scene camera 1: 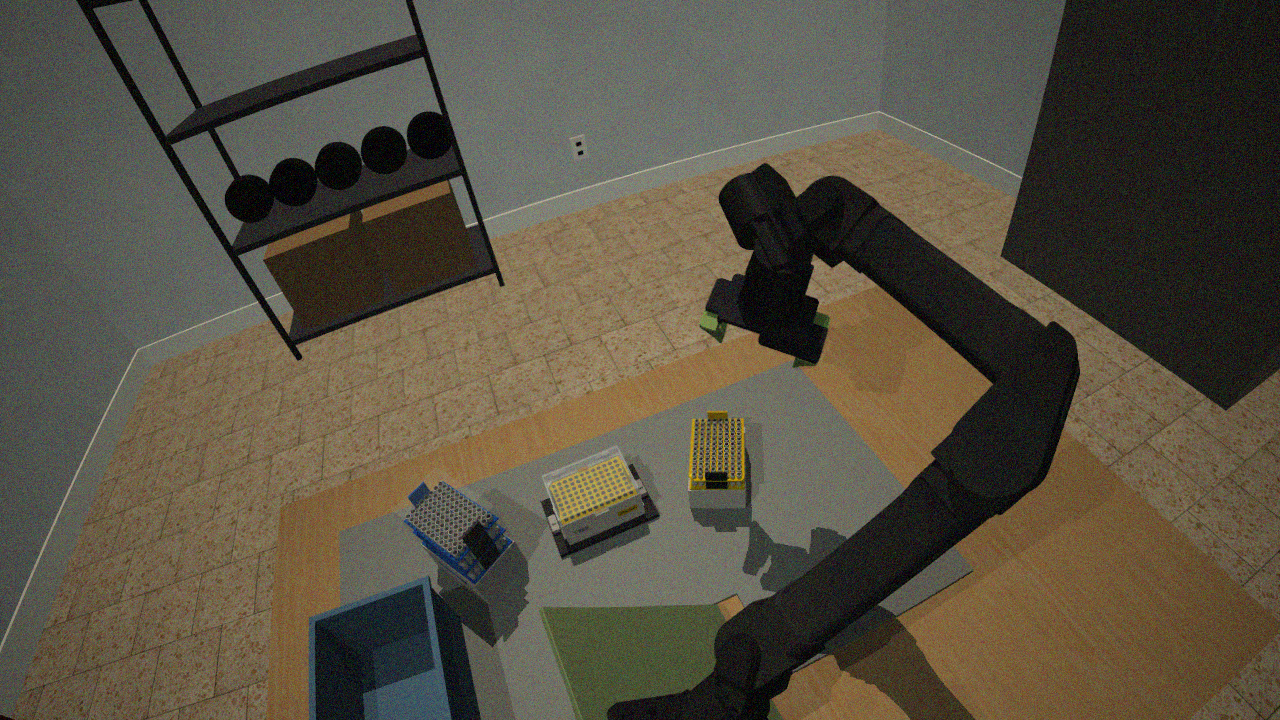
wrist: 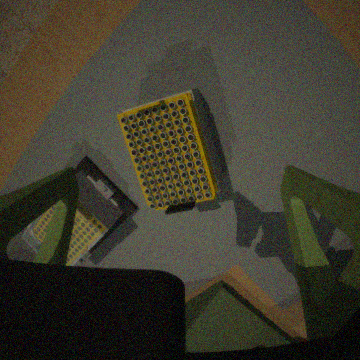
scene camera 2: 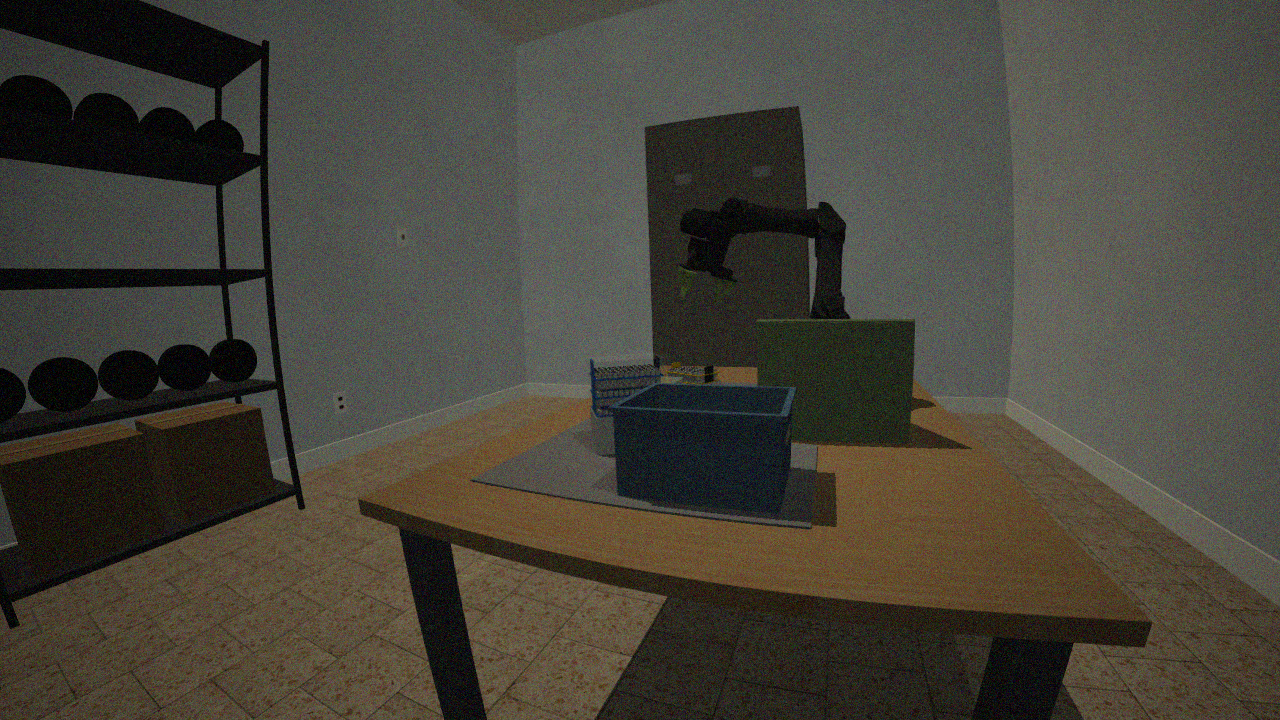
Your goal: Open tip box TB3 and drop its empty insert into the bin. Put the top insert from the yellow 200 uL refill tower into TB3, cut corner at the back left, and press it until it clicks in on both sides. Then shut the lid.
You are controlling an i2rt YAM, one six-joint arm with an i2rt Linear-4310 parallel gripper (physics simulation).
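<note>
The yellow refill tower point(scene camera 1: 716, 447) point(scene camera 2: 687, 368) point(wrist: 167, 150) stands upright on the mat, its top insert full of round tip openings. A white tip box point(scene camera 1: 601, 521) with a yellow plate point(scene camera 1: 594, 489) point(wrist: 89, 231) sits in a black holder point(scene camera 1: 608, 535) point(wrist: 98, 182), between the yellow and blue towers; it appears to be TB3. Clear edges show around the plate, but I cannot tell how the lid stands. The blue bin point(scene camera 1: 313, 667) point(scene camera 2: 702, 456) is at the mat's near end in scene camera 2. My gripper point(scene camera 1: 759, 343) point(scene camera 2: 708, 284) point(wrist: 179, 177) is open and empty, high above the mat.
A blue tower point(scene camera 1: 452, 523) point(scene camera 2: 623, 385) stands beside the bin on the grey mat point(scene camera 1: 366, 559) point(scene camera 2: 546, 474). A tall green block point(scene camera 1: 635, 649) point(scene camera 2: 836, 380) point(wrist: 235, 320) stands near the arm's base. The wooden table point(scene camera 1: 1029, 617) point(scene camera 2: 966, 537) extends around the mat.
</note>
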